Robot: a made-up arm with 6 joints. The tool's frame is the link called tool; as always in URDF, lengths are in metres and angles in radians. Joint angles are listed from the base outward. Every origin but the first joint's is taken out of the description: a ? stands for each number. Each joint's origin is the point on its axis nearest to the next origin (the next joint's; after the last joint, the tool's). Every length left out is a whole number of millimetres.
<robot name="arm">
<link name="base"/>
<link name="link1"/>
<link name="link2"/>
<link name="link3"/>
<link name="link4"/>
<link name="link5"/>
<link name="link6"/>
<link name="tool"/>
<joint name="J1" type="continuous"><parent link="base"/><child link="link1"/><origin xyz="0.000 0.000 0.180" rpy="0.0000 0.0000 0.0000"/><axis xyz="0 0 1"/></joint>
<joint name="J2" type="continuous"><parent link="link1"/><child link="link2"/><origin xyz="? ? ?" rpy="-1.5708 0.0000 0.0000"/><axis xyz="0 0 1"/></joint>
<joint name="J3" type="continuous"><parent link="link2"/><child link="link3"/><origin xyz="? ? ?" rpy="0.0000 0.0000 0.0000"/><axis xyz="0 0 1"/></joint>
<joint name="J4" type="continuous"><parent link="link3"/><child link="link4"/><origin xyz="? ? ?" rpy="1.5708 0.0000 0.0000"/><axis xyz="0 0 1"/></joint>
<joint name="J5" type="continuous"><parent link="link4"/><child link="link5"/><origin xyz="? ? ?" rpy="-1.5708 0.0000 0.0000"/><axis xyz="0 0 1"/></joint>
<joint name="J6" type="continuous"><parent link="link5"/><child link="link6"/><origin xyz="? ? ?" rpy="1.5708 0.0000 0.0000"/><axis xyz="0 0 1"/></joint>
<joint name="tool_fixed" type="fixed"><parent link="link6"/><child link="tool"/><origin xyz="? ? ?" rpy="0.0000 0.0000 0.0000"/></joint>
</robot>
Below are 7 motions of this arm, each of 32 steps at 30 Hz.
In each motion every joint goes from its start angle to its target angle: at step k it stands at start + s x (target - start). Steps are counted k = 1, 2, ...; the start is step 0. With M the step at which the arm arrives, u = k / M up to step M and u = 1 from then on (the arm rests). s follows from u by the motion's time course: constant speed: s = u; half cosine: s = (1 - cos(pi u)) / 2; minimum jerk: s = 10 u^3 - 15 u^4 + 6 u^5.
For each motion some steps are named. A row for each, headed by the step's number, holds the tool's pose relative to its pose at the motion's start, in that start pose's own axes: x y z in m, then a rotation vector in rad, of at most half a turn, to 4 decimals.
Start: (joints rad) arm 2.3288 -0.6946 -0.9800 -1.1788 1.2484 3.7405
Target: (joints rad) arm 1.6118 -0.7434 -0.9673 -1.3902 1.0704 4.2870
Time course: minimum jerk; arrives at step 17
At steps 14, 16, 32:
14: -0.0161 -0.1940 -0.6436 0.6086 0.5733 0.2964
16: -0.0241 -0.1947 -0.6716 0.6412 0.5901 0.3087
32: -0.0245 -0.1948 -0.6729 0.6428 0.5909 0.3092

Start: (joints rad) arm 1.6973 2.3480 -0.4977 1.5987 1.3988 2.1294
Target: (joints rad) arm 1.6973 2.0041 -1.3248 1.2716 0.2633 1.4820
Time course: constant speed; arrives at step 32
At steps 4, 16, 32:
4: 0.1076 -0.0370 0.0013 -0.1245 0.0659 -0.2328
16: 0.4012 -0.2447 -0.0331 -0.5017 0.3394 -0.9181
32: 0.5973 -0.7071 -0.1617 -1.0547 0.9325 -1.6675

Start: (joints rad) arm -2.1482 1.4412 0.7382 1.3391 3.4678 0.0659
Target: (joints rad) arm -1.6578 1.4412 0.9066 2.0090 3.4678 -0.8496
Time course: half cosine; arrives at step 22
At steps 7, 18, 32:
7: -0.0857 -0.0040 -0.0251 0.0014 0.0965 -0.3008
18: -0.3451 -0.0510 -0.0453 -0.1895 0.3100 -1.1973
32: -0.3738 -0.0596 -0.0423 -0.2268 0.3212 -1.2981

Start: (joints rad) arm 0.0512 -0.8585 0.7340 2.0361 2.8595 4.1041
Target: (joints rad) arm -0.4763 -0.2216 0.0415 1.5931 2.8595 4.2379
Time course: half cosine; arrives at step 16
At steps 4, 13, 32:
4: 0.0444 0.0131 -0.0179 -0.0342 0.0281 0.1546
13: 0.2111 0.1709 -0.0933 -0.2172 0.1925 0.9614
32: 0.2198 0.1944 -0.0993 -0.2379 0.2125 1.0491

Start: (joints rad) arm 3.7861 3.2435 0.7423 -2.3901 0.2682 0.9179
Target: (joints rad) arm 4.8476 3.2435 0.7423 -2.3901 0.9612 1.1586
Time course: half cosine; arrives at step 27
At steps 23, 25, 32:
23: 0.5046 -0.3571 -0.1320 0.9089 0.6387 -0.6979
25: 0.5129 -0.3767 -0.1461 0.9516 0.6472 -0.7340
32: 0.5154 -0.3833 -0.1509 0.9660 0.6496 -0.7464

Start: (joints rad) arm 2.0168 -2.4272 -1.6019 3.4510 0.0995 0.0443
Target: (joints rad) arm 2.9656 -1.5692 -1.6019 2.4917 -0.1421 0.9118
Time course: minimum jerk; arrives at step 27
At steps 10, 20, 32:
10: -0.1953 0.0166 -0.1413 0.1096 -0.3418 -0.1981
20: -0.2961 0.3754 -0.4838 0.1130 -0.9452 -0.8726
32: -0.2497 0.4613 -0.5194 0.0838 -1.0068 -1.0254

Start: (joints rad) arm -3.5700 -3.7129 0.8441 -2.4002 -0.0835 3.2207
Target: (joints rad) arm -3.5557 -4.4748 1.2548 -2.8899 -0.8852 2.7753
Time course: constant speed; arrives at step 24
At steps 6, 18, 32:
6: -0.0377 0.0750 -0.0684 -0.0277 0.1322 -0.2449
18: -0.0941 0.1715 -0.2433 -0.0206 0.3731 -0.7321
32: -0.1148 0.1941 -0.3439 0.0165 0.4911 -0.9590

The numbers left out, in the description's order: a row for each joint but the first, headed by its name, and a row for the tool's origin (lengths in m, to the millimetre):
J2: 0.000 0.052 0.000
J3: 0.000 -0.380 0.000
J4: 0.000 -0.653 0.000
J5: 0.000 0.000 0.000
J6: 0.000 -0.184 0.000
tool: 0.000 0.000 0.000

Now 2 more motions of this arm.
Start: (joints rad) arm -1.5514 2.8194 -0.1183 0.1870 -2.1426 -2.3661
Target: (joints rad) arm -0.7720 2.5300 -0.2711 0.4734 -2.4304 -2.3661
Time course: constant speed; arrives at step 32
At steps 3, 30, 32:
3: -0.0282 -0.0263 0.0227 0.0499 0.0366 0.0548
30: -0.1951 -0.4210 0.1285 0.2714 0.4253 0.6281
32: -0.1970 -0.4579 0.1290 0.2696 0.4557 0.6732

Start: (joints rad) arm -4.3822 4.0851 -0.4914 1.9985 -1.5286 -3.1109
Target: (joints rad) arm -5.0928 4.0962 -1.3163 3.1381 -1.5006 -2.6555
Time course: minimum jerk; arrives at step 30
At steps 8, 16, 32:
8: -0.0132 -0.0057 -0.0759 -0.2196 -0.0680 0.1358
16: -0.0126 -0.1118 -0.3403 -1.0684 -0.2394 0.5619
32: 0.0811 -0.3400 -0.5040 -1.9735 -0.3101 0.8456

